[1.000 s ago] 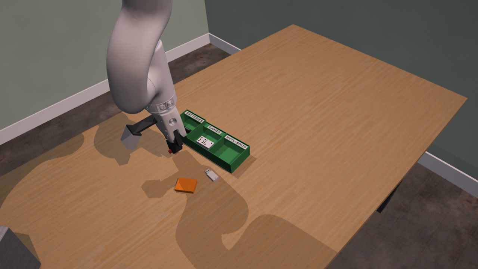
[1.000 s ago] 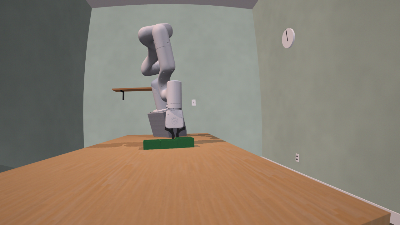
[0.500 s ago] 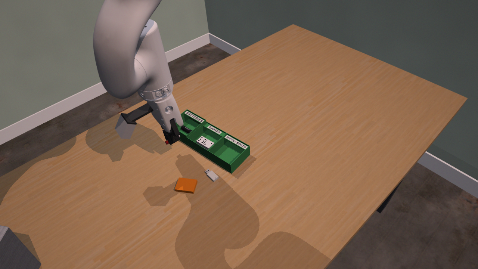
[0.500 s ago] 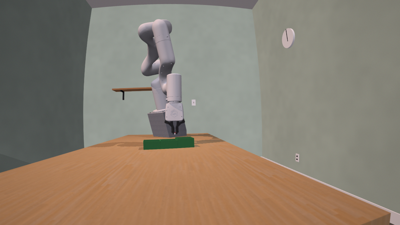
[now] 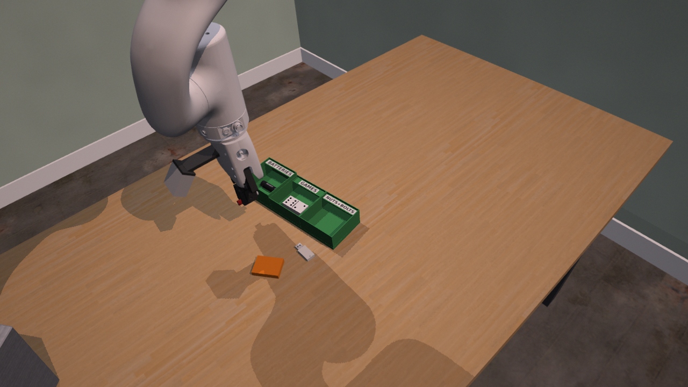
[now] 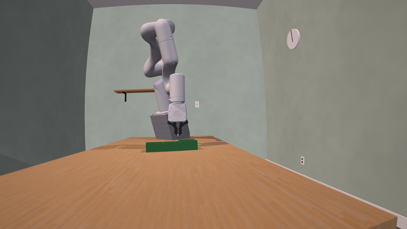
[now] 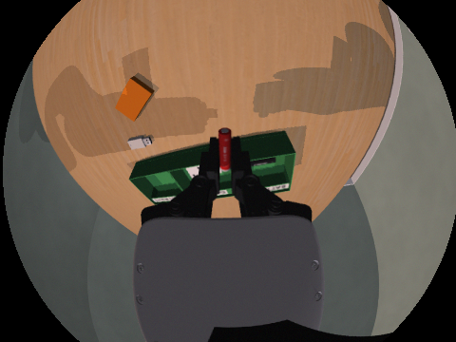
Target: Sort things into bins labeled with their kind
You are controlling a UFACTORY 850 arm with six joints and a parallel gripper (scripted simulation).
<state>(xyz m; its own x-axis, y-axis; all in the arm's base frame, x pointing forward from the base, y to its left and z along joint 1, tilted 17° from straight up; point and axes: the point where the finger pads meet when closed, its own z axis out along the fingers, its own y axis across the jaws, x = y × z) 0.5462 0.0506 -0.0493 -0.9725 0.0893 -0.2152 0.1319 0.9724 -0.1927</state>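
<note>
My hand is 70 mm short of the black battery, 70 mm above it and 40 mm to the right of it. Round my hand: orange flat block: 110 mm to the right, 80 mm below, 50 mm behind; red battery: 20 mm below; green bin row: 90 mm ahead, 70 mm below, 40 mm to the right.
</note>
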